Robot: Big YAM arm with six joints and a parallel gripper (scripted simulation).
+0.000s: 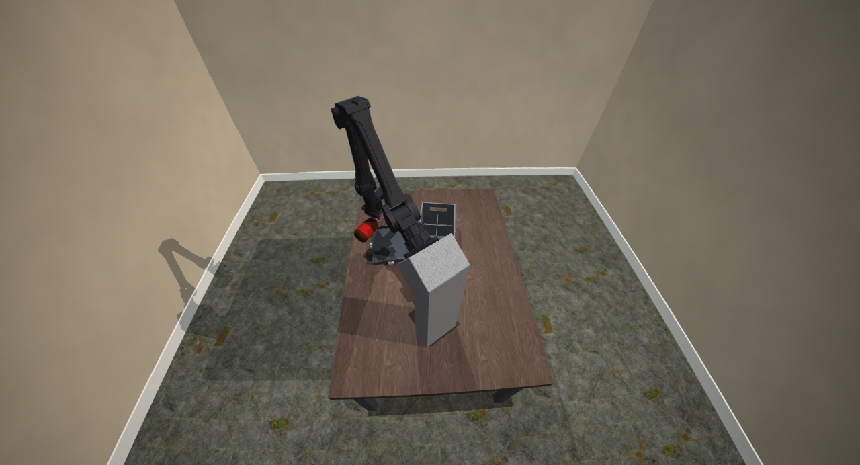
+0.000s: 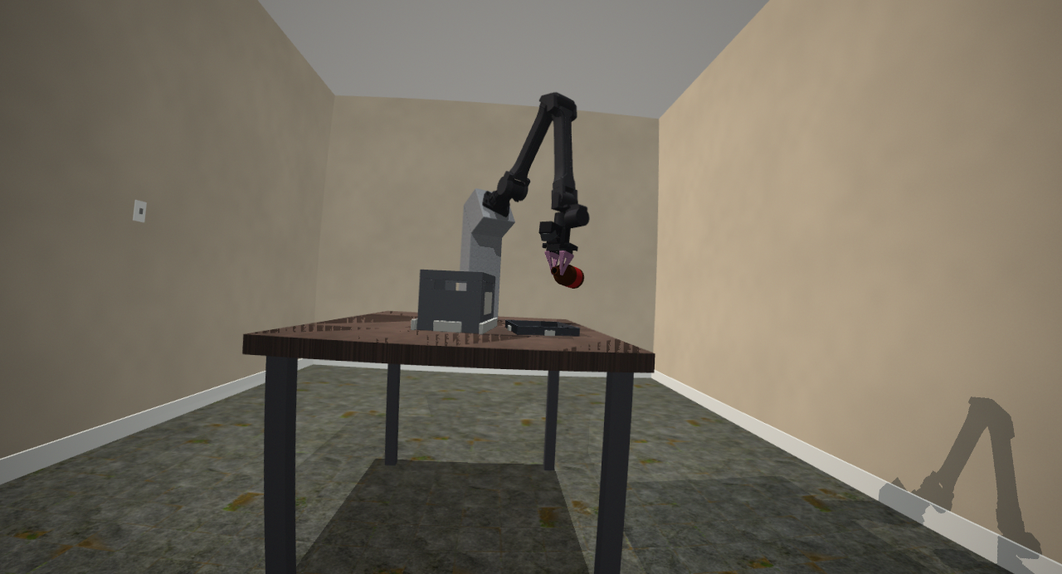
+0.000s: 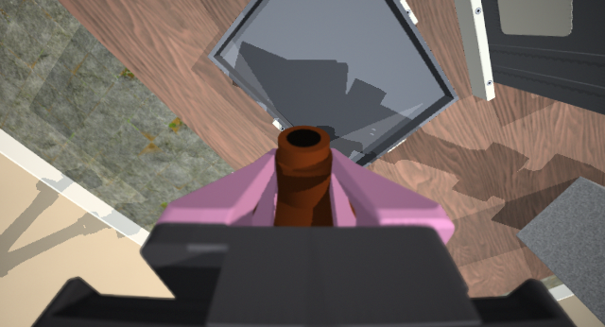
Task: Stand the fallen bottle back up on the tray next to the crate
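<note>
Right now my hand is 50 mm past the brown bottle and 30 mm to the right of it. From my hand the other things lie so: dark grey tray 180 mm below, 50 mm to the right, 10 mm behind; then dark crate 310 mm to the right, 110 mm below, 20 mm ahead.
</note>
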